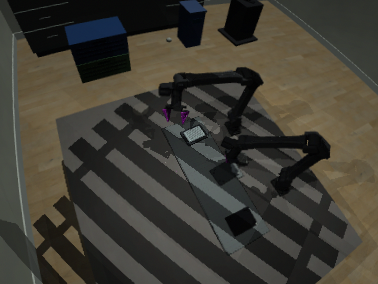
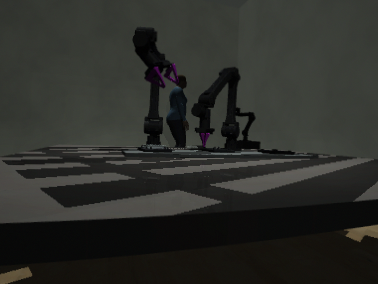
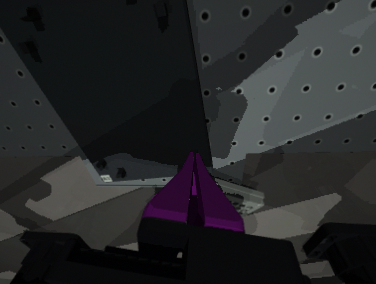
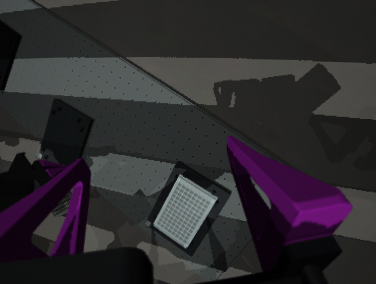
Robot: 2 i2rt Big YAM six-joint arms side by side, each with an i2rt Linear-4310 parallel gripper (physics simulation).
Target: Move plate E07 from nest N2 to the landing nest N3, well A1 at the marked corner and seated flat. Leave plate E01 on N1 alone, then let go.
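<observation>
A pale plate (image 1: 194, 134) (image 4: 185, 211) sits on a dark nest (image 4: 219, 202) at the upper end of the perforated board. A second pale plate (image 1: 236, 171) (image 3: 245, 200) (image 4: 61, 206) lies off the middle nest (image 1: 221, 173) (image 3: 125, 100) (image 4: 67, 127), at the board's edge, partly hidden by my left gripper. No plate shows on the middle nest or on the far dark nest (image 1: 241, 221). Plate labels are unreadable. My left gripper (image 2: 204, 146) (image 3: 193, 157) is shut and empty, low beside the middle nest's edge. My right gripper (image 1: 176, 121) (image 2: 170, 84) (image 4: 157, 153) is open and empty, high above the board's upper end.
The long board (image 1: 215, 200) (image 3: 325, 70) (image 4: 140, 115) lies on the striped, shadowed table. A small marker (image 3: 106, 178) shows near the middle nest's corner. Blue cabinets (image 1: 97, 31) (image 1: 192, 27) stand on the floor behind. A person (image 2: 177, 107) stands behind, between the arms.
</observation>
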